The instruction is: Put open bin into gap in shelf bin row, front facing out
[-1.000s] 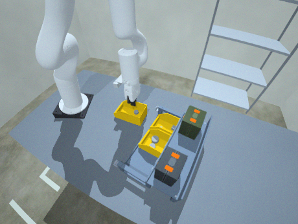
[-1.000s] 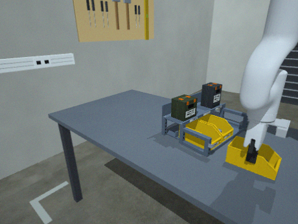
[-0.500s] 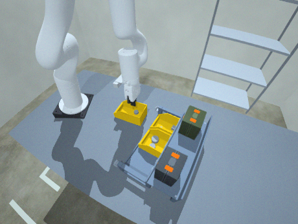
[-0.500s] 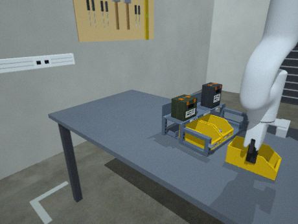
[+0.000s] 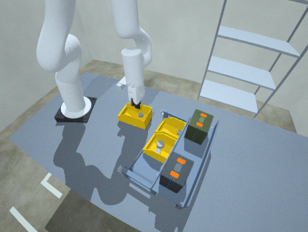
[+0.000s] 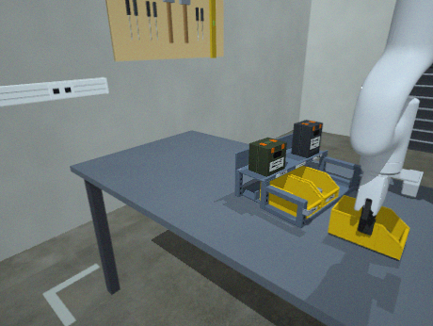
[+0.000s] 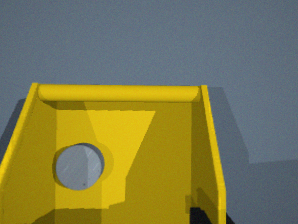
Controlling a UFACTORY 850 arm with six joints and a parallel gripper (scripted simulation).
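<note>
The yellow open bin lies 1 cm ahead of my hand, 5 cm to the right of it and 2 cm below it. Round my hand: grey part: 3 cm ahead, 2 cm to the right, 5 cm below; then shelf: 29 cm ahead, 13 cm to the right; then grey disc part: 1 cm behind, 8 cm to the right, 5 cm below.
</note>
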